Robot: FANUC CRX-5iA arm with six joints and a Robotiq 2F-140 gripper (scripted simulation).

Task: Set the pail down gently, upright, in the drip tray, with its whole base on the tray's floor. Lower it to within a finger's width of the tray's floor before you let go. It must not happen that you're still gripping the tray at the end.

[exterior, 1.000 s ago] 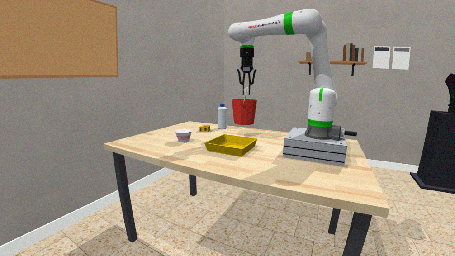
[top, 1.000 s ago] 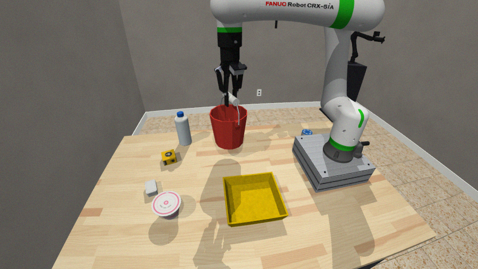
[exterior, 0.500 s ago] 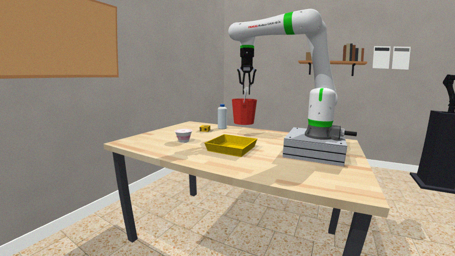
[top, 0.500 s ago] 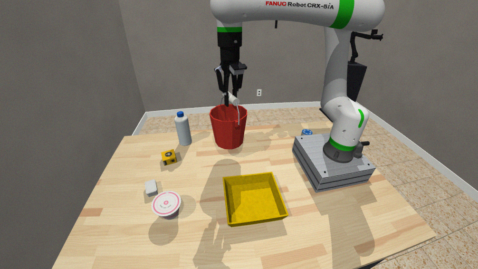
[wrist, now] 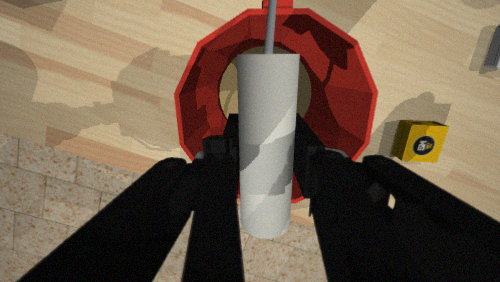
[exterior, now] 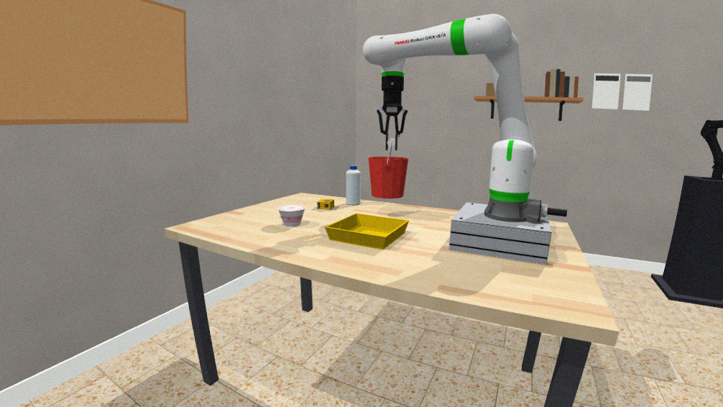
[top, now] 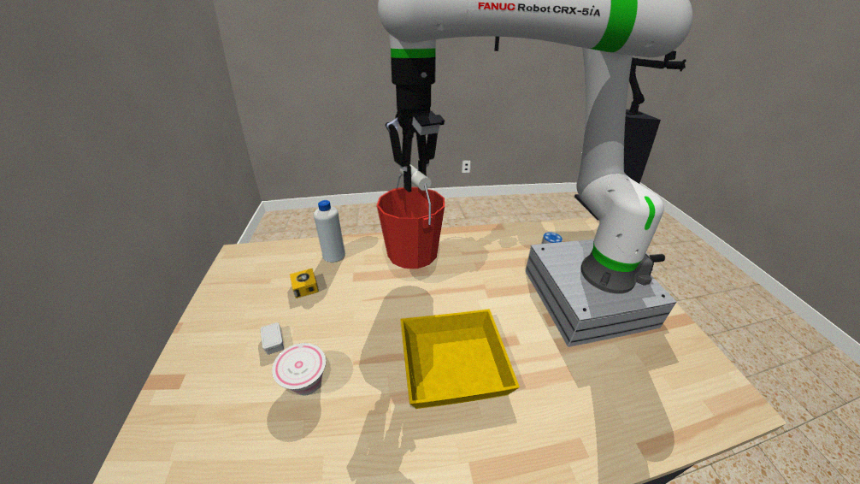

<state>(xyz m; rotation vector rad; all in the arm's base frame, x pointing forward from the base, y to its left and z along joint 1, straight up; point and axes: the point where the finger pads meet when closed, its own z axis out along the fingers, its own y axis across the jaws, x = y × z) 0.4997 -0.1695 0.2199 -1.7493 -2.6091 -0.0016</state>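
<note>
Now: hand 30 mm above the pail handle. Round my hand: yellow drip tray (310 mm to the left, 310 mm below, 60 mm behind); red pail (90 mm below, 10 mm ahead); white bottle (260 mm ahead, 230 mm below, 130 mm to the right).
</note>
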